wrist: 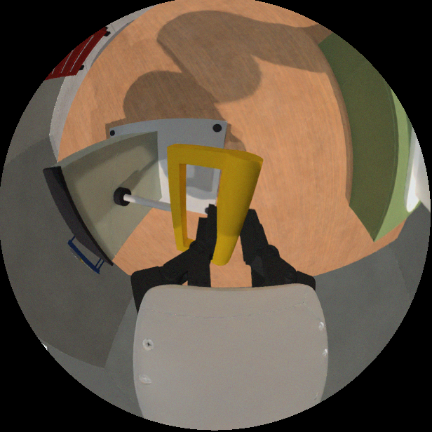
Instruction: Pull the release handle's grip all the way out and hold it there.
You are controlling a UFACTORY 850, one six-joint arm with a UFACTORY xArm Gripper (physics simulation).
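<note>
The release handle's yellow grip (239, 200) is a D-shaped loop in the middle of the wrist view. A thin white rod (146, 201) runs from the loop's far bar to a black collar (122, 196) on the face of a pale grey-green housing (105, 185). A length of rod shows between collar and loop. My gripper (228, 218) is shut on the grip's thick near bar, one black finger on each side. The left finger passes through the loop's opening. The lower end of the loop is partly hidden behind that finger.
A light grey base plate (172, 127) with black bolts lies on the wooden table (295, 150) beside the housing. A green block-like object (367, 130) stands at the right. A red slatted part (82, 56) is at upper left. A blue handle (84, 257) sticks out beyond the housing's dark edge.
</note>
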